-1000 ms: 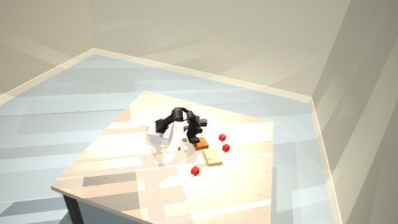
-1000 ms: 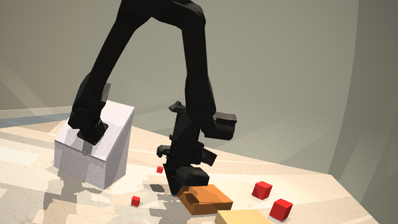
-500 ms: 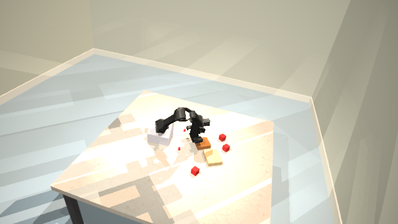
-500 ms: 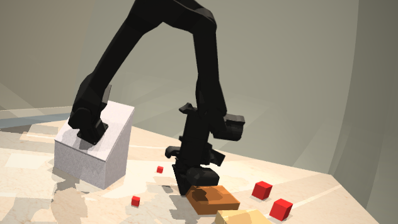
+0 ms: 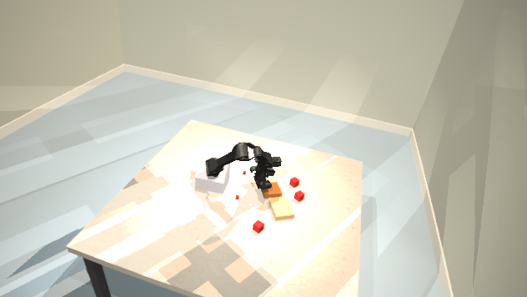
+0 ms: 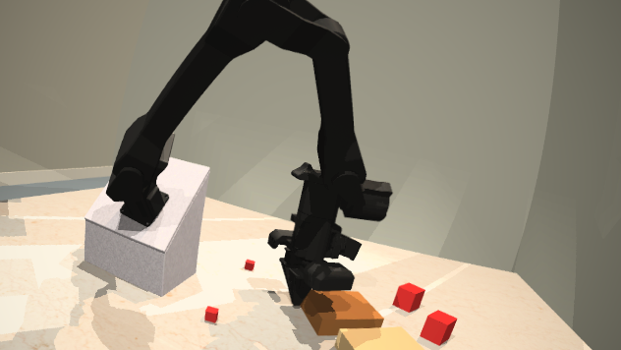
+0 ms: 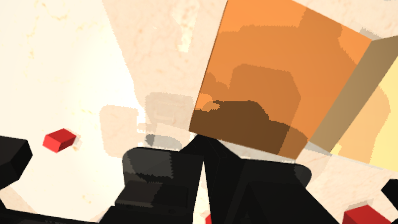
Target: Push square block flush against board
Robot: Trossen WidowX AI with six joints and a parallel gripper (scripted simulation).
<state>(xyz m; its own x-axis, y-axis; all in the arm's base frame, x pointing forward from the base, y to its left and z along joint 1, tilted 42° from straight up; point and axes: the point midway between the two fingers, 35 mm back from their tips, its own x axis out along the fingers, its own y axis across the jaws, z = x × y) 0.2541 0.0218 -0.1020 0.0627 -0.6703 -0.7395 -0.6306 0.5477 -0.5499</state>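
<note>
Now: the orange square block 70 mm ahead of my gripper tip and 10 mm above it. Round my gripper tip: board 160 mm ahead, 120 mm to the right, 10 mm above.
</note>
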